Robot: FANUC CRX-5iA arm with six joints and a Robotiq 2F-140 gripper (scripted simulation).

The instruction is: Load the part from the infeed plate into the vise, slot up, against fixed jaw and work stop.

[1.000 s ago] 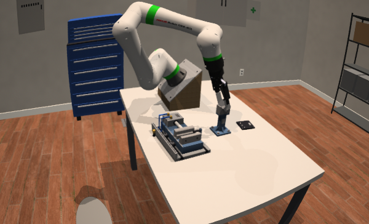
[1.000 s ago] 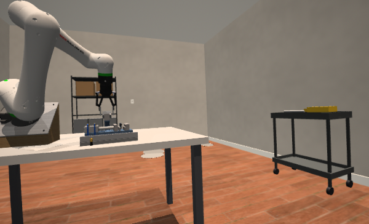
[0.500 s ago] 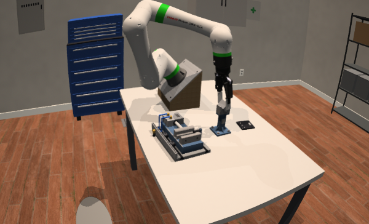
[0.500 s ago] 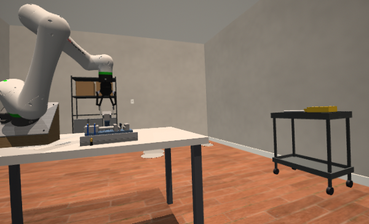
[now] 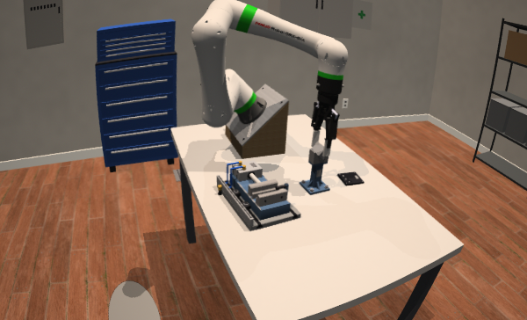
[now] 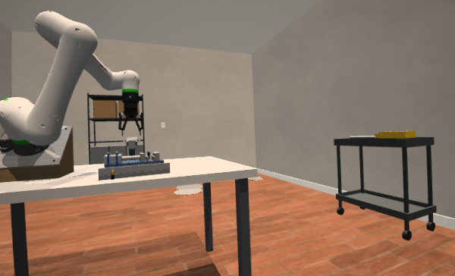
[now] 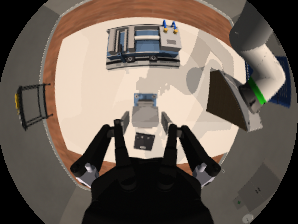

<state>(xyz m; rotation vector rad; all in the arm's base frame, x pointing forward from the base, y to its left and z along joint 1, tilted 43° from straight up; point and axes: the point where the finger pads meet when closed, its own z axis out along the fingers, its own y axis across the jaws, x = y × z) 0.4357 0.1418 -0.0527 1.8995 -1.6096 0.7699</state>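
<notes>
Right now my hand is 3 cm above the part. From my hand the other things lie so: dark infeed plate (2 cm behind, 17 cm to the left, 18 cm below).
</notes>
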